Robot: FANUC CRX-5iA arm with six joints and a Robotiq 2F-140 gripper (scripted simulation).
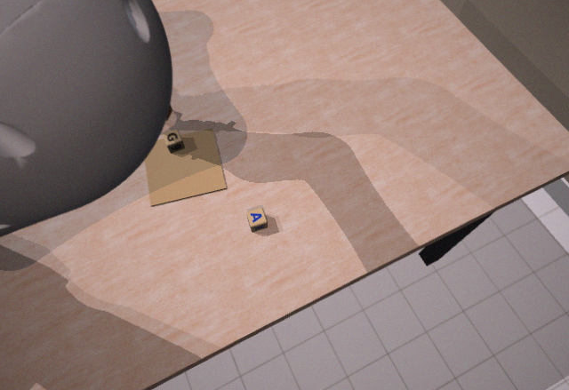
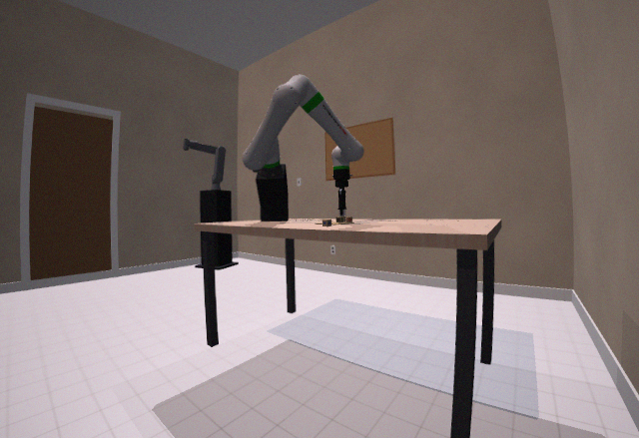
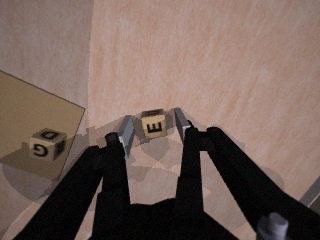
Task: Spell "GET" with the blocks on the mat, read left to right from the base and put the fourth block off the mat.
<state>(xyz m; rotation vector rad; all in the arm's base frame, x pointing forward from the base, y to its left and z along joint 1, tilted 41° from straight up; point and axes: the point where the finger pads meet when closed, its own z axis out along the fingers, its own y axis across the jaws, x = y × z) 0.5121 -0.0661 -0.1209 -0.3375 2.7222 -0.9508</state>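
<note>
Right now the tan mat is 1 cm ahead of my hand, 19 cm to the right of it and 3 cm below it.
</note>
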